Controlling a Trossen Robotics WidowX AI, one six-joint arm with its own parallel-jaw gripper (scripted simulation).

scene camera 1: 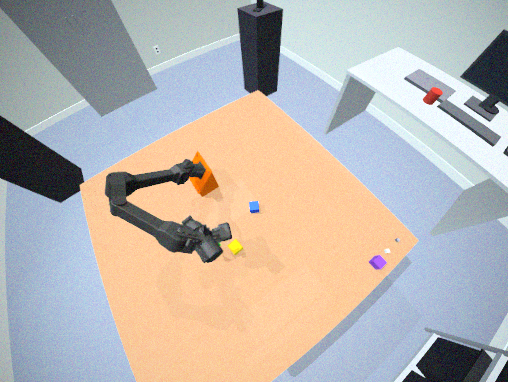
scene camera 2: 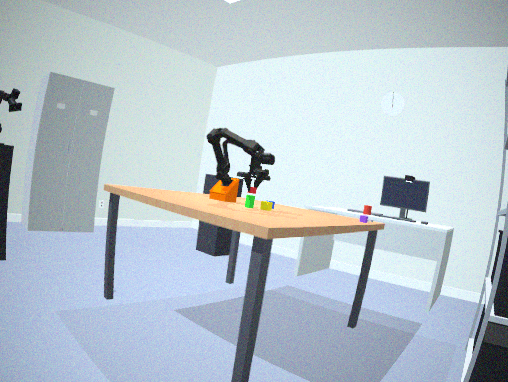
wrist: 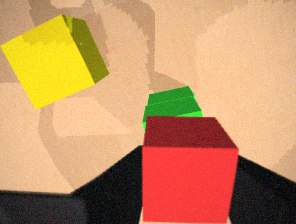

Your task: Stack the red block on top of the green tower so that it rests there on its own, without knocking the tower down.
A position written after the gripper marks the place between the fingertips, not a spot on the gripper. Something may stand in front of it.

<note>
The gripper (wrist: 180, 154) carries a red block. Also in view: a yellow block (wrist: 58, 58).
</note>
